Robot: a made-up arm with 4 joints.
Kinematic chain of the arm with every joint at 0, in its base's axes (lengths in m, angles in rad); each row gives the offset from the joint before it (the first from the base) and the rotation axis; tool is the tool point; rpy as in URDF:
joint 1: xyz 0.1 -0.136 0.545 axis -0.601 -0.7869 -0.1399
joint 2: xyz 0 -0.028 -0.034 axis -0.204 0.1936 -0.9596
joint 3: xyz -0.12 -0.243 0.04 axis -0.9 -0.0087 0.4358
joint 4: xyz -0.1 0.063 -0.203 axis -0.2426 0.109 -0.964
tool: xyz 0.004 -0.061 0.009 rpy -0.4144 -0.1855 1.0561
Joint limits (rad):
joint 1: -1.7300..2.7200
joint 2: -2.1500..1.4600
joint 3: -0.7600..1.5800
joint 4: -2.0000..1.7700
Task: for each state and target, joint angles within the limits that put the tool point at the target. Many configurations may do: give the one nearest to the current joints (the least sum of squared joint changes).
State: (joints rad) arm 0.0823 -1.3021 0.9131 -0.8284
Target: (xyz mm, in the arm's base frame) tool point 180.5 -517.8 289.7
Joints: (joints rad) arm -0.1743 -0.6242 0.8362 -0.7535
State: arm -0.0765 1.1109 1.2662 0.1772
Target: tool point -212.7 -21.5 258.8
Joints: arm 0.7655 1.4600 0.6706 0.5935
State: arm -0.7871 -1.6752 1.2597 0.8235
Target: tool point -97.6 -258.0 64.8
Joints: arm -1.5544 -0.8407 1.3796 1.2590
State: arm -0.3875 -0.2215 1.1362 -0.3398
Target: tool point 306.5 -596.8 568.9
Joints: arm 0.2475 -0.7751 1.4540 -0.0230
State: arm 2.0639 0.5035 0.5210 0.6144
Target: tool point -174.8 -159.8 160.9
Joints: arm 1.3083 1.3014 1.0767 0.7400
